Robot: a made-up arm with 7 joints. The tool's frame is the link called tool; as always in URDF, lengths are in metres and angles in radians. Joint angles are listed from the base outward.
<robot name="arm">
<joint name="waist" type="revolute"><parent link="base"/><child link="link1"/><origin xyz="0.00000 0.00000 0.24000" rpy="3.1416 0.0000 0.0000"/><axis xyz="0 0 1"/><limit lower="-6.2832" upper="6.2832"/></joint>
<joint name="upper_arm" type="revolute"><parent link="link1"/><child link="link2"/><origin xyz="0.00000 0.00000 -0.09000" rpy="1.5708 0.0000 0.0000"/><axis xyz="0 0 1"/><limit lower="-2.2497" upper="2.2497"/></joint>
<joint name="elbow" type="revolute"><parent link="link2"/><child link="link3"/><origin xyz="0.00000 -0.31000 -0.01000" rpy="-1.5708 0.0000 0.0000"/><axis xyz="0 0 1"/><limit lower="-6.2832" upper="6.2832"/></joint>
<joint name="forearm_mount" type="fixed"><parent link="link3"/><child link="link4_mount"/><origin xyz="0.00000 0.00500 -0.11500" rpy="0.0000 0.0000 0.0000"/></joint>
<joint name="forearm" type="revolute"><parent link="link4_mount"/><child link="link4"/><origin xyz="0.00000 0.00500 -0.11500" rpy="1.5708 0.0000 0.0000"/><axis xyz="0 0 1"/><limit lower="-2.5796" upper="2.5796"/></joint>
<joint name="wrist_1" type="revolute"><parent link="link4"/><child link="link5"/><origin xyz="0.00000 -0.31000 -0.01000" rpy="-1.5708 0.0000 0.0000"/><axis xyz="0 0 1"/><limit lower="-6.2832" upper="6.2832"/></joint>
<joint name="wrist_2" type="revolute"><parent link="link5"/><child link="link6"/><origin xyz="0.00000 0.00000 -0.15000" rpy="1.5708 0.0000 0.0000"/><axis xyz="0 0 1"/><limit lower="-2.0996" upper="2.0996"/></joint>
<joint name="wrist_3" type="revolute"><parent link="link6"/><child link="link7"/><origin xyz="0.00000 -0.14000 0.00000" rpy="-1.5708 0.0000 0.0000"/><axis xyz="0 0 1"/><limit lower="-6.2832" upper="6.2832"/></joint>
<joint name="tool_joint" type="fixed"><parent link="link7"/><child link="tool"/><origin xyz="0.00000 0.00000 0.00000" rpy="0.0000 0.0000 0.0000"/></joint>
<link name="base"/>
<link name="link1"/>
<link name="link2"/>
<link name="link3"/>
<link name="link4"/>
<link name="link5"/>
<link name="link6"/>
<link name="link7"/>
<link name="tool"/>
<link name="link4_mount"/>
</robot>
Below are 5 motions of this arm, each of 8 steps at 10 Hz.
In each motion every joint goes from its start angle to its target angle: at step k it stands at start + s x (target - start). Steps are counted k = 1, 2, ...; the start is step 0. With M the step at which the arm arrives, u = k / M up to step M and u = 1 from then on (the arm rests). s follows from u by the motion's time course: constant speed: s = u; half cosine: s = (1 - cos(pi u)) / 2; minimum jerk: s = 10 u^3 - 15 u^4 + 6 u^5.
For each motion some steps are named. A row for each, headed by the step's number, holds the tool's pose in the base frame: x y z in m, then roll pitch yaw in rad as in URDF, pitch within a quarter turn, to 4 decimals.
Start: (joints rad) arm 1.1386 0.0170 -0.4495 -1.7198 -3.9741 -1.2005 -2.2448
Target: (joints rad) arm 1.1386 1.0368 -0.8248 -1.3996 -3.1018 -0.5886 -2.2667
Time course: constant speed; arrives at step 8
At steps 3, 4, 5, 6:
3: -0.3352 0.0544 1.0891 -3.0897 -0.3847 -1.2931
4: -0.3157 -0.0731 1.1166 -2.9827 -0.2003 -1.2959
5: -0.2921 -0.2039 1.1215 -2.8845 -0.0132 -1.3055
6: -0.2659 -0.3336 1.1036 -2.7989 0.1765 -1.3230

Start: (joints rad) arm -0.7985 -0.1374 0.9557 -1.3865 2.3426 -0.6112 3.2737
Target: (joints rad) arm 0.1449 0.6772 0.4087 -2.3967 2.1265 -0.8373 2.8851
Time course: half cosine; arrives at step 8
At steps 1, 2, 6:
1: -0.5888 0.0782 0.9732 2.2771 -0.6876 0.4527
2: -0.5500 0.1480 0.9413 2.1312 -0.6256 0.4973
6: -0.2001 0.2680 0.7319 1.6876 -0.1532 0.4109

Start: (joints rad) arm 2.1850 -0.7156 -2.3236 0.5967 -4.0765 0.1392 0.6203
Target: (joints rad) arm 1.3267 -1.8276 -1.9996 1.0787 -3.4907 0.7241 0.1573
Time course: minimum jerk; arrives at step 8
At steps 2, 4, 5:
2: 0.6868 0.6320 0.8777 -2.5975 -1.0497 3.0342
4: 0.5308 0.8954 0.4434 -1.8980 -0.8526 2.6531
5: 0.3850 0.9412 0.2117 -1.6519 -0.6439 2.6869

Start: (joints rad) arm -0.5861 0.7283 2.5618 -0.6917 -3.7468 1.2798 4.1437
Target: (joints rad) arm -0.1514 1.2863 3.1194 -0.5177 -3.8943 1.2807 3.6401
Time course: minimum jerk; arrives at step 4
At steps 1, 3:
1: 0.5616 0.6561 0.7306 0.4348 -1.0234 1.4989
3: 0.9334 0.3153 0.3270 0.7109 -0.3920 0.4360

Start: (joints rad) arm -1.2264 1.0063 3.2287 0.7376 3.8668 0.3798 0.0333
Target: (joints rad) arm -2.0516 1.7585 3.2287 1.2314 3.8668 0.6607 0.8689
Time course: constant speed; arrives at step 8
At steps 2, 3, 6, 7, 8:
2: 0.0957 0.7307 1.0676 2.6530 0.5205 0.2206
3: 0.0223 0.7725 1.0086 2.5464 0.5031 0.1884
6: -0.2312 0.8173 0.8208 2.2493 0.3596 0.1452
7: -0.3182 0.8033 0.7561 2.1646 0.2858 0.1550
8: -0.4022 0.7752 0.6912 2.0875 0.2020 0.1778

